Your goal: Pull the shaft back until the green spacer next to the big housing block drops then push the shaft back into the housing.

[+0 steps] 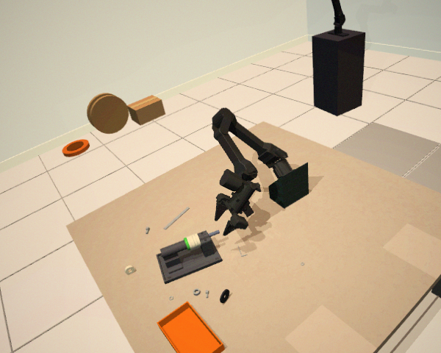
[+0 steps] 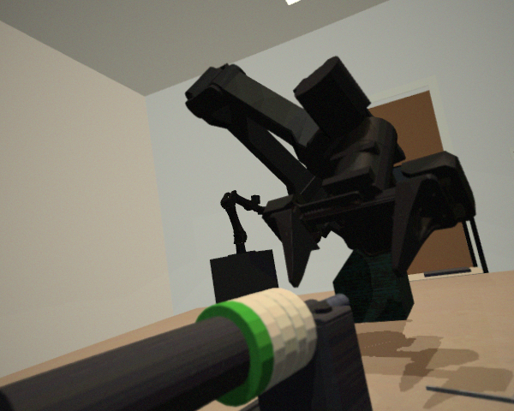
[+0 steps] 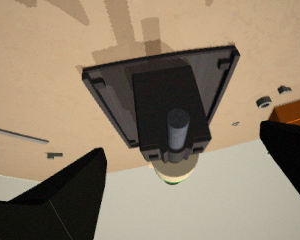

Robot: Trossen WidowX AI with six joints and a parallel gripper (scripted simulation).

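Now: gripper tip 90 mm short of the grey shaft, 10 mm to the left of it and 20 mm above it. Also, from my gripper tip: allen key: 40 mm behind, 80 mm to the left, 90 mm below; green spacer: 130 mm ahead, 20 mm to the right, 20 mm below; black ring: 120 mm ahead, 230 mm to the left, 70 mm below.
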